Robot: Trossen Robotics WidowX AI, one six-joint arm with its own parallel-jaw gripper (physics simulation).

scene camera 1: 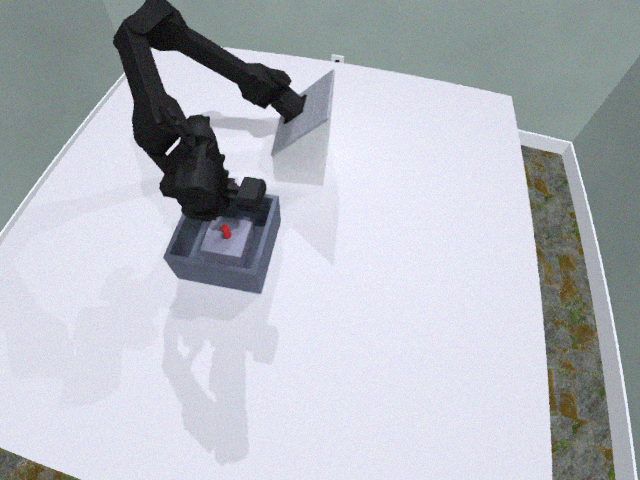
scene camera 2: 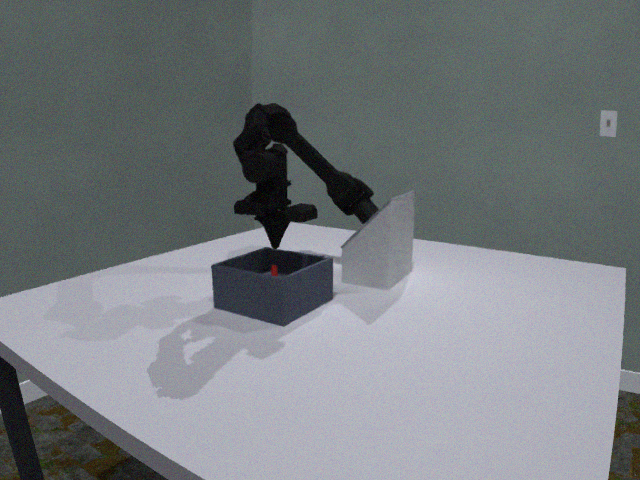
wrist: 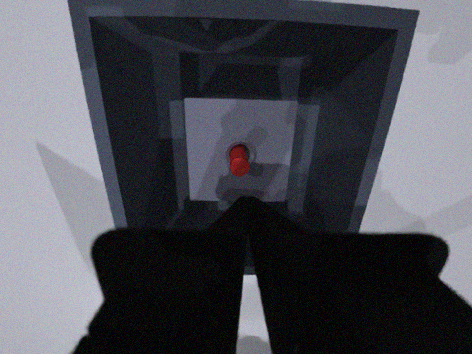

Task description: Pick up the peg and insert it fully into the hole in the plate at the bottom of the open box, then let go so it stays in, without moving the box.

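Places are measured from the arm's base along level axes (x ahead, y left, z up), in metres.
Where they show: gripper, fingertip midpoint: (scene camera 2: 275, 248) (wrist: 246, 204); arm's base at its link origin: (scene camera 1: 295, 109) (scene camera 2: 375, 222).
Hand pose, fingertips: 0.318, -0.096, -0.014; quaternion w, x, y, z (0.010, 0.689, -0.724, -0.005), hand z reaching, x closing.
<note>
Things, the pixels of their top centre, and the offset from my fingertips, as dx, dy, dz. Level surfaces: height alone.
- red peg at its top centre: (wrist: 239, 167) (scene camera 1: 224, 227) (scene camera 2: 274, 265) +0.010, +0.003, -0.036
- light plate at its top centre: (wrist: 239, 155) (scene camera 1: 226, 234) +0.012, +0.001, -0.063
- open blue-grey box at its top centre: (wrist: 242, 169) (scene camera 1: 223, 225) (scene camera 2: 273, 261) +0.012, +0.001, -0.026
- white table at its surface level: dz -0.124
A red peg (scene camera 1: 225, 231) (scene camera 2: 274, 270) (wrist: 239, 163) stands in the hole of the light plate (scene camera 1: 212, 246) (wrist: 205, 125) inside the open blue-grey box (scene camera 1: 217, 273) (scene camera 2: 248, 296) (wrist: 240, 10). Its upper part sticks out above the plate; how deep its lower end sits is hidden. My gripper (scene camera 2: 275, 246) (wrist: 246, 204) is shut and empty, pointing down just above the level of the box rim. In the wrist view its tips show below the peg, apart from it. In scene camera 1 the fingertips are hidden behind the wrist.
A light grey wedge-shaped block (scene camera 1: 299, 162) (scene camera 2: 379, 258) stands on the white table (scene camera 1: 413, 310) (scene camera 2: 413, 387) behind the box, and my arm's base end meets its sloped face. The box walls rise around the plate. Arm shadows fall on the table in front of the box.
</note>
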